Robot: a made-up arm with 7 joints. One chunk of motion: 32 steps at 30 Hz.
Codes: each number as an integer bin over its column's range. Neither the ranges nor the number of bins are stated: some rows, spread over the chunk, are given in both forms.
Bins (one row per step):
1: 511 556 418 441 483 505
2: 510 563 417 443 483 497
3: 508 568 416 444 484 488
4: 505 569 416 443 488 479
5: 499 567 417 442 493 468
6: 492 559 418 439 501 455
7: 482 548 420 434 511 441
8: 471 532 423 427 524 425
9: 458 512 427 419 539 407
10: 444 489 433 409 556 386
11: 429 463 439 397 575 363
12: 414 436 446 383 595 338
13: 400 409 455 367 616 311
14: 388 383 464 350 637 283
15: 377 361 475 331 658 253
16: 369 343 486 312 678 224
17: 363 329 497 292 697 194
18: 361 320 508 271 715 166
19: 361 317 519 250 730 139
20: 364 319 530 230 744 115
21: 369 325 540 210 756 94
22: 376 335 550 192 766 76
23: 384 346 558 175 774 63
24: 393 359 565 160 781 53
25: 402 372 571 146 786 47
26: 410 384 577 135 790 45
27: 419 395 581 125 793 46
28: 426 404 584 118 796 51
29: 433 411 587 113 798 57
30: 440 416 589 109 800 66
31: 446 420 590 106 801 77
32: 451 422 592 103 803 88
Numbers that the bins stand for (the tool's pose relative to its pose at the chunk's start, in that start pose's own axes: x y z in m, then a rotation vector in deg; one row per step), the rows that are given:
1: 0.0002 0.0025 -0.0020 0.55 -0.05 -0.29
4: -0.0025 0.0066 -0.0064 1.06 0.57 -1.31
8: -0.0178 -0.0049 0.0088 -3.02 5.04 -3.42
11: -0.0368 -0.0263 0.0436 -10.69 11.38 -5.85
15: -0.0602 -0.0580 0.1218 -27.54 21.69 -10.16
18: -0.0674 -0.0707 0.1935 -42.86 28.77 -13.56
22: -0.0606 -0.0660 0.2847 -63.04 35.11 -17.08
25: -0.0489 -0.0546 0.3303 -74.79 37.59 -18.22
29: -0.0350 -0.0425 0.3651 -83.21 39.08 -17.83
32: -0.0268 -0.0390 0.3759 -85.77 39.70 -16.61
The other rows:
2: -0.0003 0.0047 -0.0042 1.06 -0.05 -0.60
3: -0.0012 0.0063 -0.0064 1.32 0.07 -0.96
5: -0.0052 0.0059 -0.0042 0.81 1.19 -1.74
6: -0.0084 0.0035 -0.0020 0.04 2.19 -2.25
7: -0.0129 0.0001 0.0023 -1.24 3.43 -2.80
9: -0.0237 -0.0111 0.0175 -5.07 6.91 -4.13
10: -0.0300 -0.0183 0.0306 -7.62 9.02 -4.95
12: -0.0435 -0.0347 0.0588 -14.26 13.86 -6.83
13: -0.0498 -0.0431 0.0783 -18.35 16.47 -7.88
14: -0.0552 -0.0512 0.0979 -22.69 19.08 -8.98
16: -0.0638 -0.0636 0.1457 -32.39 24.17 -11.29
17: -0.0665 -0.0679 0.1696 -37.50 26.53 -12.47
19: -0.0674 -0.0716 0.2174 -48.23 30.63 -14.62
20: -0.0660 -0.0710 0.2413 -53.33 32.37 -15.56
21: -0.0638 -0.0691 0.2630 -58.44 33.86 -16.38
23: -0.0570 -0.0626 0.3021 -67.38 36.10 -17.59
24: -0.0530 -0.0586 0.3173 -71.21 36.97 -17.99
26: -0.0453 -0.0508 0.3433 -77.59 38.09 -18.30
27: -0.0413 -0.0474 0.3520 -80.15 38.46 -18.26
28: -0.0381 -0.0446 0.3585 -81.94 38.83 -18.06
30: -0.0318 -0.0409 0.3694 -84.23 39.33 -17.48
31: -0.0291 -0.0397 0.3716 -85.00 39.45 -17.05

